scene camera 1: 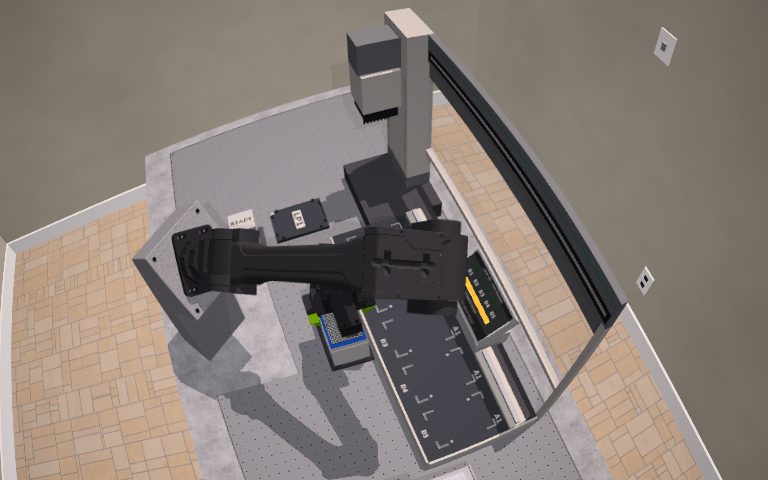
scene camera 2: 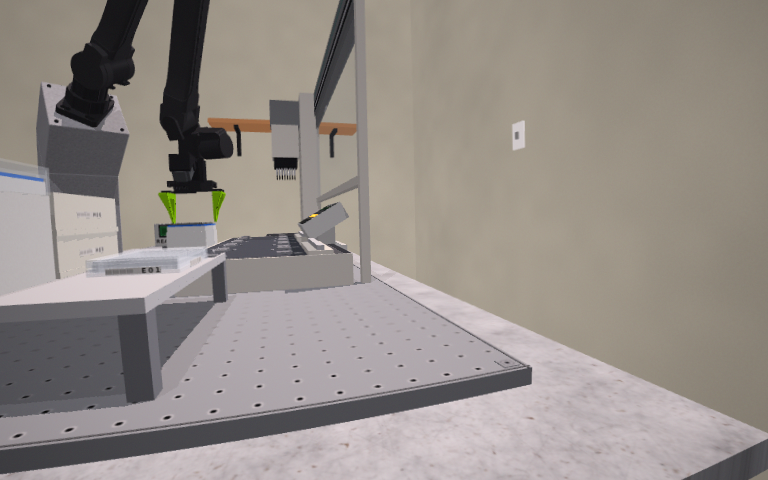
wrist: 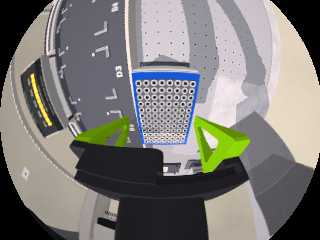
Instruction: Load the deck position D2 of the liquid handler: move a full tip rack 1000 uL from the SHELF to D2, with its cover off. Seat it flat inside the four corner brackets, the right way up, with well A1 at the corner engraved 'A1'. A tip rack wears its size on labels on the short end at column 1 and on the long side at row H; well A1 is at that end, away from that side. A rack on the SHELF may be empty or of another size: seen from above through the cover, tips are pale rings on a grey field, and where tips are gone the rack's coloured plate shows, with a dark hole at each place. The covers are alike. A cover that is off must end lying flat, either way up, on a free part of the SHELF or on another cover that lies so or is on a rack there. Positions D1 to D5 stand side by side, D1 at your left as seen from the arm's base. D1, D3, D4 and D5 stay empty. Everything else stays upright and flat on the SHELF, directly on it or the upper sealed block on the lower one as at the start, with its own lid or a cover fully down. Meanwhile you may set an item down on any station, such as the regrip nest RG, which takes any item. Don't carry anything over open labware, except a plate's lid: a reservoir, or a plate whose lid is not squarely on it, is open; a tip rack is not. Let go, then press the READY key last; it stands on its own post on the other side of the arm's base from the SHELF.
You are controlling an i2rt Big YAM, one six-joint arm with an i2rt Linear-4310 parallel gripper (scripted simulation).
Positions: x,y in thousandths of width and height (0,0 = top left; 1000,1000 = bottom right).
In view: my gripper (scene camera 2: 253,464).
My gripper also shows in scene camera 1 (scene camera 1: 445,664) and in the wrist view (wrist: 505,498).
